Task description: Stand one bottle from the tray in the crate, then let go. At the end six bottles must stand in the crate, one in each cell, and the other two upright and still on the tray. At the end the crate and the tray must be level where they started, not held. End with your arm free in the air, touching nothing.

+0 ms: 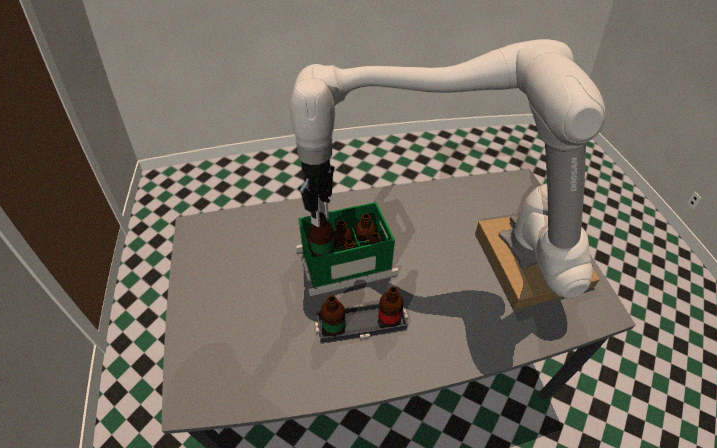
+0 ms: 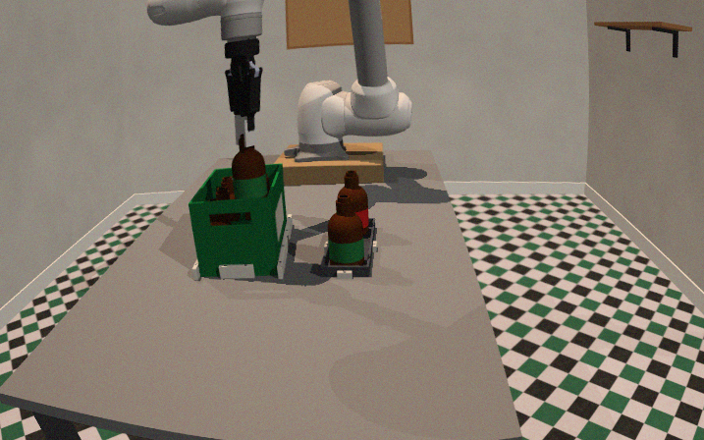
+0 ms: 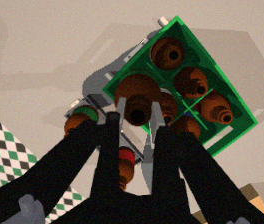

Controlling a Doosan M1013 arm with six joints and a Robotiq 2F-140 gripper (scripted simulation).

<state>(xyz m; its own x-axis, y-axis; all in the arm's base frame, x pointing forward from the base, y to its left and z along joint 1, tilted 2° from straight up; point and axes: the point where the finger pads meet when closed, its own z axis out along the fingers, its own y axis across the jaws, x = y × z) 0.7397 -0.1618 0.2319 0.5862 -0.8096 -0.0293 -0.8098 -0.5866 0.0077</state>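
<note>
Right now my hand is 9 cm past the crate, 4 cm to the left of it and 23 cm above it. Also, from my hand: dark tray: 6 cm behind, 21 cm to the left, 30 cm below.
</note>
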